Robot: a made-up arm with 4 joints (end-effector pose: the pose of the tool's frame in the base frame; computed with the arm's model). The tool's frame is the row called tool. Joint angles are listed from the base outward.
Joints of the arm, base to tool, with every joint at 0 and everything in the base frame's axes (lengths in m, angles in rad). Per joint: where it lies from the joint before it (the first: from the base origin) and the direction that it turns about. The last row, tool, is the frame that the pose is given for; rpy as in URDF.
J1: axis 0 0 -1 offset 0.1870 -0.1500 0.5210
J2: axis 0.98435 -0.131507 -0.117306 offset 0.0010 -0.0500 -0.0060
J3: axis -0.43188 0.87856 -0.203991 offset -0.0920 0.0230 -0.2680
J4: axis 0 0 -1 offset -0.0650 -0.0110 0.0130
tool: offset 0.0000 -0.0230 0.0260 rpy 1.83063 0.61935 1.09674
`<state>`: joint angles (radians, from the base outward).
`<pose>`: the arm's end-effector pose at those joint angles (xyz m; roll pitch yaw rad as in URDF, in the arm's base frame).
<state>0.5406 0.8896 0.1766 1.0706</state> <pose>0.1430 0.0415 0.3742 2.7653 0.4592 -0.0838</pose>
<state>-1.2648 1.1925 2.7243 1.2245</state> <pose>-0.0181 -0.0373 0.4809 -1.5179 0.4730 -1.3435</pose>
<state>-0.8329 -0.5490 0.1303 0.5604</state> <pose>0.1974 -0.3949 0.3436 1.0606 0.9629 0.8100</pose>
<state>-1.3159 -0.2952 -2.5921 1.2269</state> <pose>0.2806 -0.2329 0.1697 0.3102 -1.4426 -2.3385</pose>
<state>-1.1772 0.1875 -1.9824 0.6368</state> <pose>0.1371 -0.2114 0.1615 0.9418 -1.3758 2.6578</pose>
